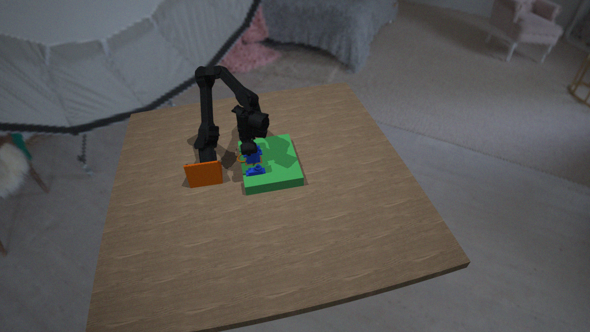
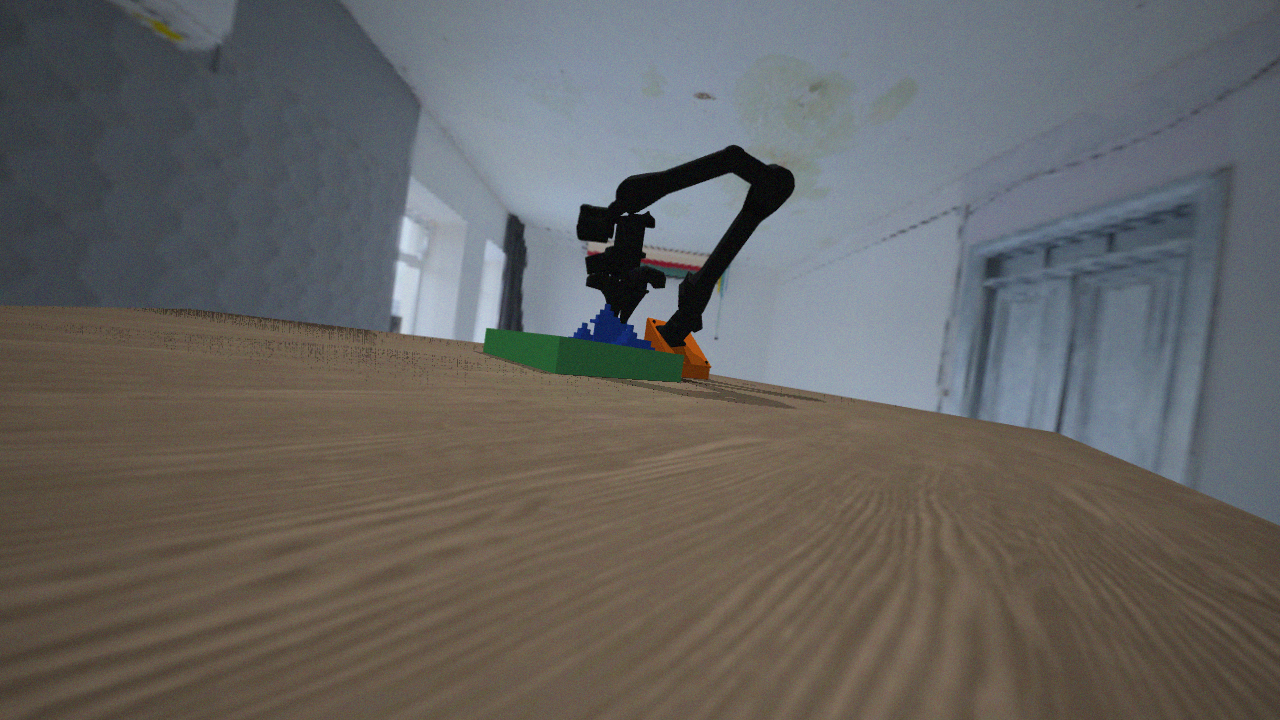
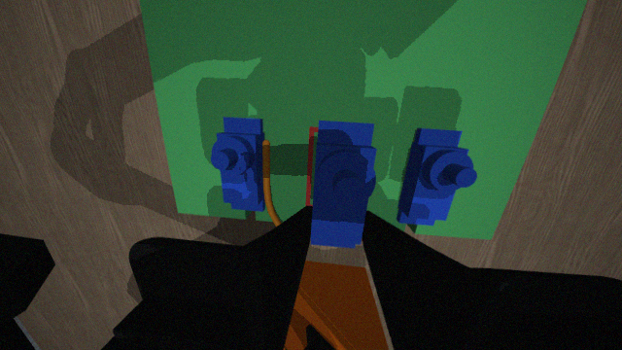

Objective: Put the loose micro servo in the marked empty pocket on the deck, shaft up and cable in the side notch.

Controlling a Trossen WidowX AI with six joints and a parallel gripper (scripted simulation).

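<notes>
The green deck is 120 mm ahead of my gripper tip, 20 mm to the right of it and 70 mm below it.
</notes>
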